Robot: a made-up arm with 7 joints.
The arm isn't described. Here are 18 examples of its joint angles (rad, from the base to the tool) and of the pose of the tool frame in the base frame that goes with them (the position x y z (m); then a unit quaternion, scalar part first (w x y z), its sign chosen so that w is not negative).
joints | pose
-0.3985 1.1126 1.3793 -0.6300 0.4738 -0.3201 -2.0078 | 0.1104 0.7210 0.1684 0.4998 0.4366 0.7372 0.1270
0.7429 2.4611 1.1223 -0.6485 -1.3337 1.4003 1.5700 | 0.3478 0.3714 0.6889 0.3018 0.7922 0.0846 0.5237
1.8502 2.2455 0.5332 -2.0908 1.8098 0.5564 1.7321 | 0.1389 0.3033 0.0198 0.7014 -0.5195 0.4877 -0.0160
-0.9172 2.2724 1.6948 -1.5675 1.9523 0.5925 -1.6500 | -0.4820 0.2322 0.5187 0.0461 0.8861 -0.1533 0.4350
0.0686 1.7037 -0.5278 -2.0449 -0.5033 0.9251 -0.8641 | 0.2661 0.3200 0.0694 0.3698 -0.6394 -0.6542 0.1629
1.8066 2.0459 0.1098 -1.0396 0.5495 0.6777 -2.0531 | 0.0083 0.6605 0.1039 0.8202 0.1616 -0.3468 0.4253
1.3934 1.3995 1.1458 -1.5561 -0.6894 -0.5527 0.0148 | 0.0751 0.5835 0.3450 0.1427 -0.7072 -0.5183 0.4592
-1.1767 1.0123 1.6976 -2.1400 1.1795 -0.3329 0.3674 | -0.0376 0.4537 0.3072 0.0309 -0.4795 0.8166 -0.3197
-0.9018 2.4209 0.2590 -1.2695 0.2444 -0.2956 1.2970 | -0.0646 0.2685 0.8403 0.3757 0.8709 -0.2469 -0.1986
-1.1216 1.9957 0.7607 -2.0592 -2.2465 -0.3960 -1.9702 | -0.1512 0.1789 0.6596 0.3017 0.6739 -0.5587 -0.3777
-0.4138 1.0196 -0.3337 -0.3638 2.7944 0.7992 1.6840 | 0.3459 0.5717 -0.0510 0.3261 -0.7851 -0.4605 0.2553
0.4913 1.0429 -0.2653 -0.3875 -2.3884 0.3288 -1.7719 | -0.2038 0.6340 -0.1662 0.9792 0.0310 0.1969 -0.0387
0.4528 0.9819 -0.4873 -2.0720 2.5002 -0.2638 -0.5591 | 0.1216 0.2132 -0.1855 0.8228 -0.2423 -0.0909 -0.5060
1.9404 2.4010 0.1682 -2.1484 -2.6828 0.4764 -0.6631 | 0.0087 0.3475 -0.0317 0.5537 -0.6804 0.3736 -0.3015
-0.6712 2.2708 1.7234 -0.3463 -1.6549 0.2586 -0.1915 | -0.2929 0.5254 0.6767 0.5646 0.3114 0.6237 0.4419
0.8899 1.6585 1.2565 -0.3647 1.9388 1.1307 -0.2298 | -0.1042 0.7057 0.4569 0.9738 -0.0067 0.0479 -0.2224
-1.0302 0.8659 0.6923 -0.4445 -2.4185 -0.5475 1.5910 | 0.5332 0.5558 0.1946 0.6362 0.5284 0.3050 -0.4723
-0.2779 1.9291 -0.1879 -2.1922 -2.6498 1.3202 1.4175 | 0.3050 0.2841 0.3762 0.1977 -0.8906 0.2935 -0.2856
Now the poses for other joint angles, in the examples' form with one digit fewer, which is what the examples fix.
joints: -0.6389 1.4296 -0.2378 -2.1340 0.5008 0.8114 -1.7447
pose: 0.352 0.167 0.352 0.275 -0.827 -0.480 0.104
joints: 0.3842 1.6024 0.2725 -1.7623 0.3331 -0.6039 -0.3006
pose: 0.310 0.442 0.243 0.143 0.885 0.069 -0.438
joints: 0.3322 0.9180 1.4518 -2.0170 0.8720 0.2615 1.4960
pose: -0.036 0.465 0.307 0.707 0.228 -0.631 -0.223
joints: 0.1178 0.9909 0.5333 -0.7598 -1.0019 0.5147 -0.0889
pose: 0.123 0.653 -0.031 0.260 0.329 0.890 -0.179
